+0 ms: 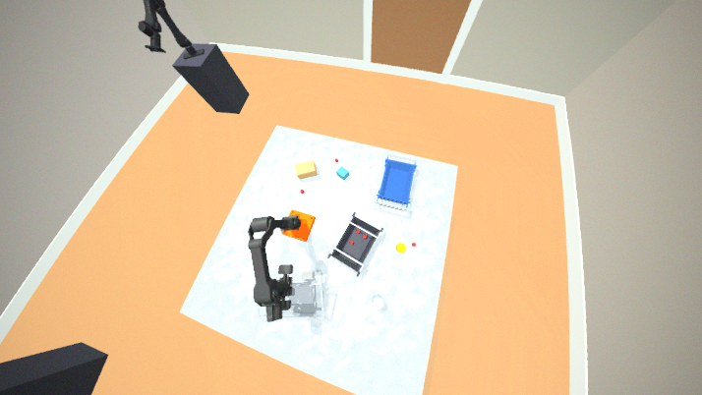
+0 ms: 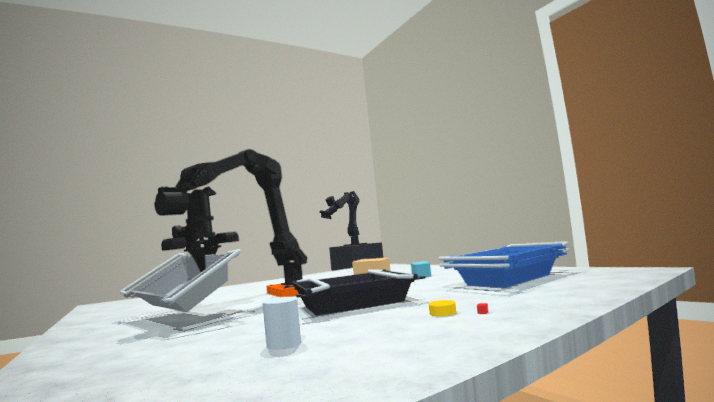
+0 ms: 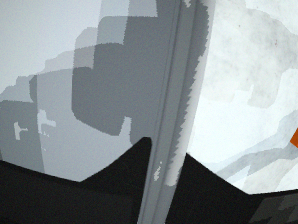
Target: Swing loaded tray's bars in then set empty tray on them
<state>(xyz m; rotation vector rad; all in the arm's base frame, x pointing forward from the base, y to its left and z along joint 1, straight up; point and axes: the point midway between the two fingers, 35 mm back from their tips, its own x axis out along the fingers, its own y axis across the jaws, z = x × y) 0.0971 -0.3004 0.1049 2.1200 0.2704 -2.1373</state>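
The grey tray is 7 cm to the right of my gripper tip and 2 cm ahead of it. Round my gripper tip: tan block: 65 cm to the left, 13 cm behind, 7 cm below; then grey cylinder: 43 cm ahead, 6 cm below; then yellow disc: 52 cm ahead, 28 cm to the left, 9 cm below.
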